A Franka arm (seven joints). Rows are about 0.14 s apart.
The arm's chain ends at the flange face. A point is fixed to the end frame.
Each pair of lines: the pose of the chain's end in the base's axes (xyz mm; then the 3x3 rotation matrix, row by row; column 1 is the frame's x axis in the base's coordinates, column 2 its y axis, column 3 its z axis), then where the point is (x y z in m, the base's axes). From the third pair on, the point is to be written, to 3 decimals.
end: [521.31 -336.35 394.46], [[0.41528 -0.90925 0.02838], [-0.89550 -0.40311 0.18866], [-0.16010 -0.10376 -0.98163]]
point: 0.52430 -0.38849 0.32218
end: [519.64 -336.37 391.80], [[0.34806 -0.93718 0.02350], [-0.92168 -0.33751 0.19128], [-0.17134 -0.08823 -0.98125]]
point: 0.51761 -0.38821 0.31928
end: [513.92 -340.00 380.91], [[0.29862 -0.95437 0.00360], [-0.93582 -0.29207 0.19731], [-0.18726 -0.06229 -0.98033]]
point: 0.507 -0.391 0.308
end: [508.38 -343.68 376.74], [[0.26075 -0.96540 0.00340], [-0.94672 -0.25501 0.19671], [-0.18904 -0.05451 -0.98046]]
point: 0.499 -0.395 0.304
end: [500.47 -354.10 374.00], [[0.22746 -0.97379 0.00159], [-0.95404 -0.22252 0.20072], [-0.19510 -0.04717 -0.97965]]
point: 0.489 -0.404 0.301
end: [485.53 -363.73 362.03], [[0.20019 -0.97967 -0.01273], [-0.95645 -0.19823 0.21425], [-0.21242 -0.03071 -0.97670]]
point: 0.471 -0.413 0.289
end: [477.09 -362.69 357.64], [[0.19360 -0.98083 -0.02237], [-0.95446 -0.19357 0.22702], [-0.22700 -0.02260 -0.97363]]
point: 0.462 -0.411 0.284
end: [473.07 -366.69 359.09], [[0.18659 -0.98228 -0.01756], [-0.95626 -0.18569 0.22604], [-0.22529 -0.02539 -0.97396]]
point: 0.458 -0.415 0.285
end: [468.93 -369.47 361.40], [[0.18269 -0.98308 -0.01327], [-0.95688 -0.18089 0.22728], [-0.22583 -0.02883 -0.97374]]
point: 0.454 -0.417 0.288
